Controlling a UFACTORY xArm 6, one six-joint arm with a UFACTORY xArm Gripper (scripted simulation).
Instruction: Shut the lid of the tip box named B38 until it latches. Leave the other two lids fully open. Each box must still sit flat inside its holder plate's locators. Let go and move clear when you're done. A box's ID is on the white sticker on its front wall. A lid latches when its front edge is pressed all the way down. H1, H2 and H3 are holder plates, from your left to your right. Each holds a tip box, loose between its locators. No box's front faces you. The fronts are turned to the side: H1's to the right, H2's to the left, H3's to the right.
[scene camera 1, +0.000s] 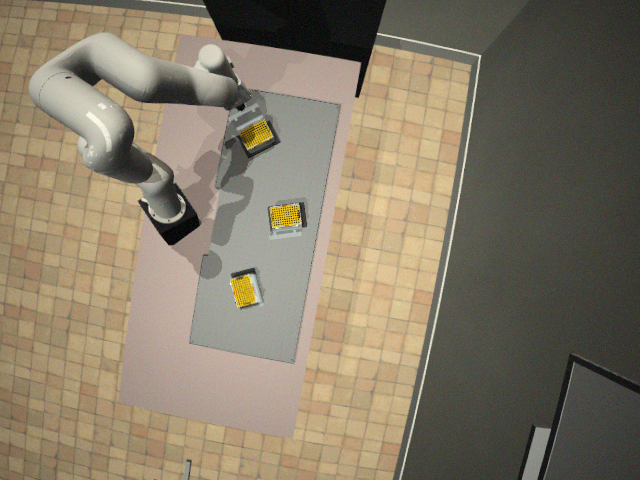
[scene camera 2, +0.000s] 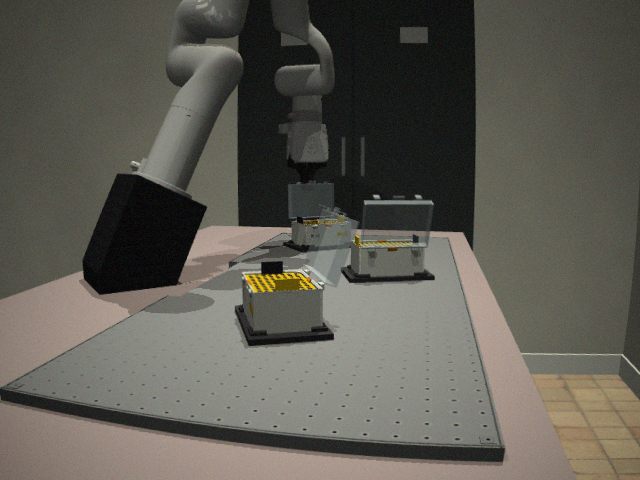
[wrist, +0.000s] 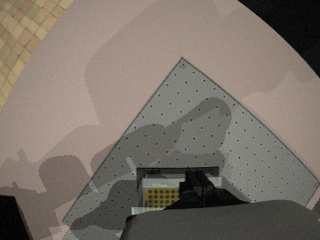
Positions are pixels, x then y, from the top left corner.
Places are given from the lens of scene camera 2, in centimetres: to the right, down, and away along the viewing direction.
gripper (scene camera 2: 307, 190): -3, -13, 142
tip box (scene camera 2: 377, 262): 10, 4, 98
tip box (scene camera 2: 287, 311): -4, 9, 67
